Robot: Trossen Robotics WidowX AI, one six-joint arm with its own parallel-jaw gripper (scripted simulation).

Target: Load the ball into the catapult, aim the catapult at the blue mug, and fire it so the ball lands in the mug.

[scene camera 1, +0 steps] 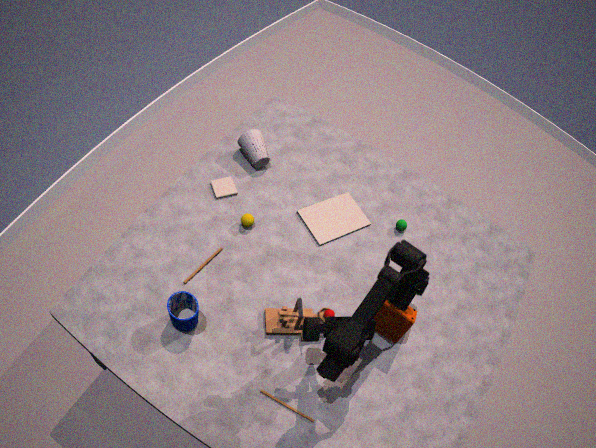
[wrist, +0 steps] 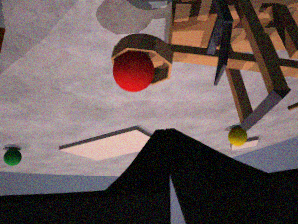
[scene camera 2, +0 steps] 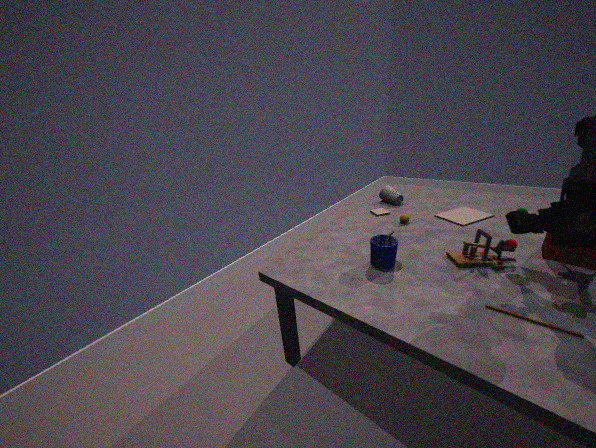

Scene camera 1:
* my gripper: 332, 318
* wooden catapult: 278, 324
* blue mug: 182, 306
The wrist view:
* my gripper: 164, 138
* wooden catapult: 263, 34
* red ball: 133, 70
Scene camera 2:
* my gripper: 523, 231
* wooden catapult: 466, 258
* blue mug: 383, 248
